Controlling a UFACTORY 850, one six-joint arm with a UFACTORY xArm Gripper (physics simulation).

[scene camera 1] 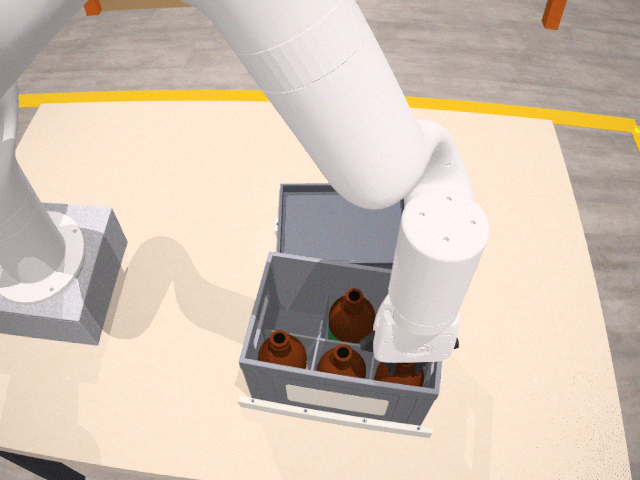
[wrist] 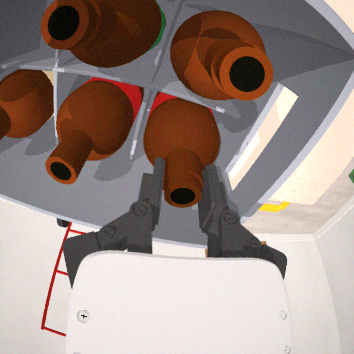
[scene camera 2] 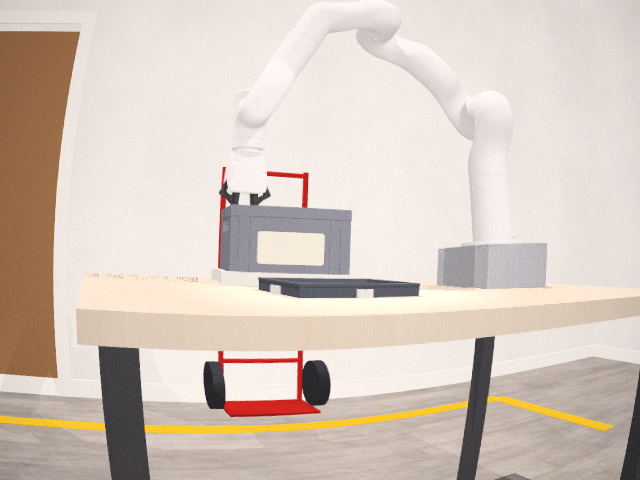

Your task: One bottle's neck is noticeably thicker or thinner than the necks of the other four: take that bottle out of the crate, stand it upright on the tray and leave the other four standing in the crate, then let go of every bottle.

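Observation:
My gripper point(scene camera 1: 405, 367) point(scene camera 2: 245, 198) point(wrist: 181, 174) is inside the grey crate point(scene camera 1: 268, 384) point(scene camera 2: 237, 242) point(wrist: 300, 135), its fingers closed against both sides of the neck of the brown front-right bottle point(scene camera 1: 399, 375) point(wrist: 182, 132). That bottle stands in its compartment. Beside it in the front row stand the middle bottle point(scene camera 1: 341, 365) point(wrist: 95, 120) and the left bottle point(scene camera 1: 283, 355) point(wrist: 25, 102). Behind them stand the rear middle bottle point(scene camera 1: 352, 317) point(wrist: 115, 35) and the rear right bottle point(wrist: 210, 55), which the arm hides in scene camera 1. The dark tray point(scene camera 1: 310, 227) point(scene camera 2: 356, 290) holds no bottle in its visible part.
The crate's rear left compartment is empty. Grey dividers separate the bottles. A white strip point(scene camera 1: 336, 415) lies along the crate's front foot. The arm's grey base block point(scene camera 1: 103, 279) point(scene camera 2: 511, 266) stands left of the crate in scene camera 1. The tray lies directly behind the crate.

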